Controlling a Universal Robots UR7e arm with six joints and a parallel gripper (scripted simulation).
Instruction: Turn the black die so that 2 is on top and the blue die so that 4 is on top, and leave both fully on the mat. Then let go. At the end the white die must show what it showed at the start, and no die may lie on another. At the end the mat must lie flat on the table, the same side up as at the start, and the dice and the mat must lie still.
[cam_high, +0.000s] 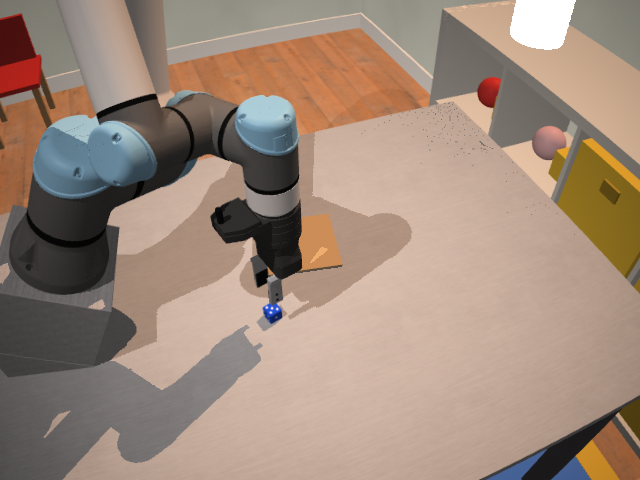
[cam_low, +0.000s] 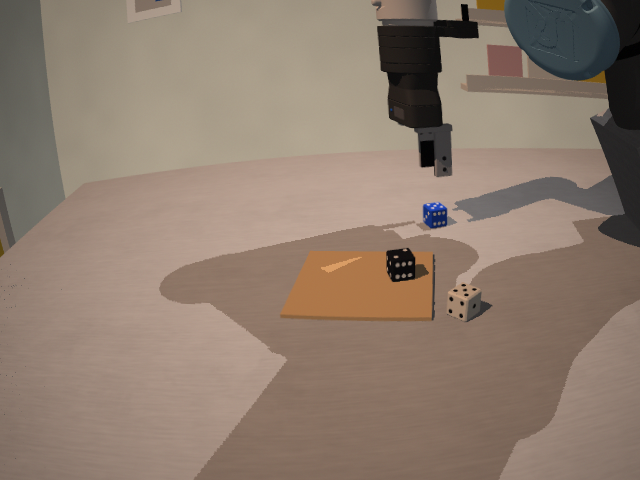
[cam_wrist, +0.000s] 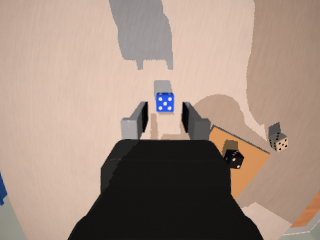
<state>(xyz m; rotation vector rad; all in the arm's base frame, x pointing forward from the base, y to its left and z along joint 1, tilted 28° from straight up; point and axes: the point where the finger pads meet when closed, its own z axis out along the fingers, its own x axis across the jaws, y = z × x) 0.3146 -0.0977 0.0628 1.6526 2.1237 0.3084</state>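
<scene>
My hand is 8 cm above the blue die. Also, from my hand: white die (2 cm ahead, 22 cm to the left, 8 cm below); black die (7 cm ahead, 14 cm to the left, 7 cm below); orange mat (11 cm ahead, 14 cm to the left, 9 cm below).
</scene>
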